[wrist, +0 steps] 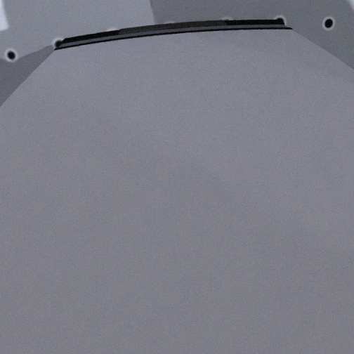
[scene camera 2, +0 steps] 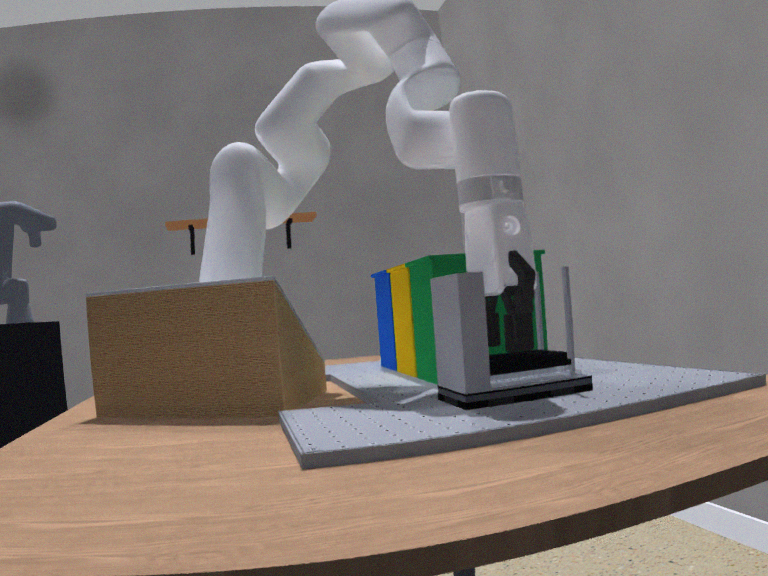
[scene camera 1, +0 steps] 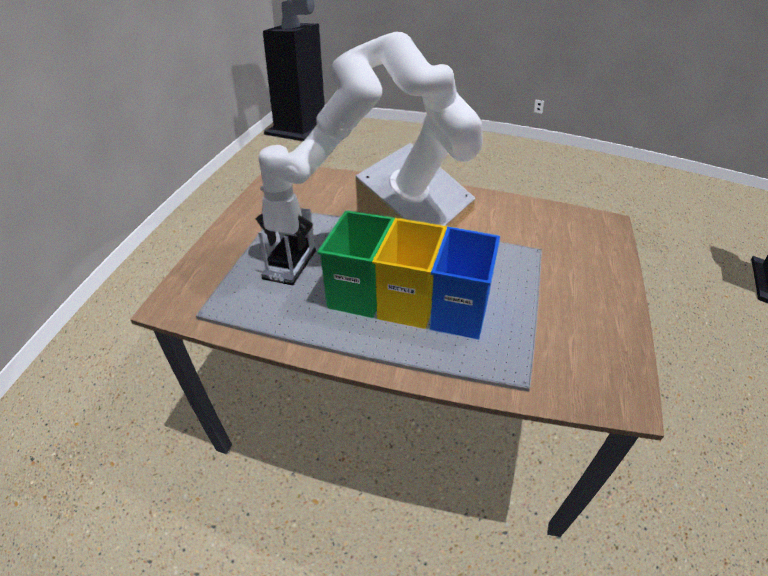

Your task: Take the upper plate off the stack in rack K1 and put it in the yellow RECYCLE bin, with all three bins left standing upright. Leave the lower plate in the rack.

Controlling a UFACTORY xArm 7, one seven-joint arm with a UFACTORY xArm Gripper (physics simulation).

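Frame: origin at the arm's base, x ahead, y left, z up, level; centimetres.
Seen in the pictures: gripper, between the fingertips: [scene camera 2: 503,348]; arm's base, origin of its link: [scene camera 2: 226,322] [scene camera 1: 408,186].
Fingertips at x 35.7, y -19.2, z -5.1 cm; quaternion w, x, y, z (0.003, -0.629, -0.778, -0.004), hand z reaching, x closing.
Note:
Pixels of each thing's top centre, then the offset from my fingertips to it. Level surfaces: height alone.
- black plate stack, centre of its top: [scene camera 2: 505,356] [scene camera 1: 288,249] dx +0.3, dy +0.5, dz -0.9 cm
- rack K1, centre of its top: [scene camera 2: 507,272] [scene camera 1: 282,222] dx +1.3, dy +0.7, dz +8.7 cm
- yellow RECYCLE bin, centre of its top: [scene camera 2: 446,263] [scene camera 1: 411,243] dx -1.4, dy +37.1, dz +12.3 cm
- green bin, centre of its top: [scene camera 2: 473,256] [scene camera 1: 357,234] dx +1.2, dy +24.2, dz +12.3 cm
- blue bin, centre of its top: [scene camera 2: 424,269] [scene camera 1: 467,253] dx -4.1, dy +49.9, dz +12.3 cm
- grey perforated board, height of its surface: dz -5.6 cm
The black plate stack [scene camera 1: 285,254] [scene camera 2: 534,361] lies flat in rack K1 [scene camera 1: 277,277] [scene camera 2: 460,334] [wrist: 175,200], between its grey back panel and thin front posts. I cannot tell the upper and lower plates apart. My gripper [scene camera 1: 287,248] [scene camera 2: 506,345] is open and empty, pointing down inside the rack with its fingertips low at the stack; I cannot tell whether they touch it. In the wrist view the panel hides the stack and the fingers do not show. The yellow RECYCLE bin [scene camera 1: 403,297] [scene camera 2: 404,322] stands upright in the middle of three bins.
The green bin [scene camera 1: 350,288] [scene camera 2: 423,322] stands upright nearest the rack, and the blue bin [scene camera 1: 459,310] [scene camera 2: 384,322] stands upright beyond the yellow one. Rack and bins stand on a grey perforated board [scene camera 1: 347,337] [scene camera 2: 372,430]. The arm's wooden base [scene camera 2: 186,353] is behind the bins.

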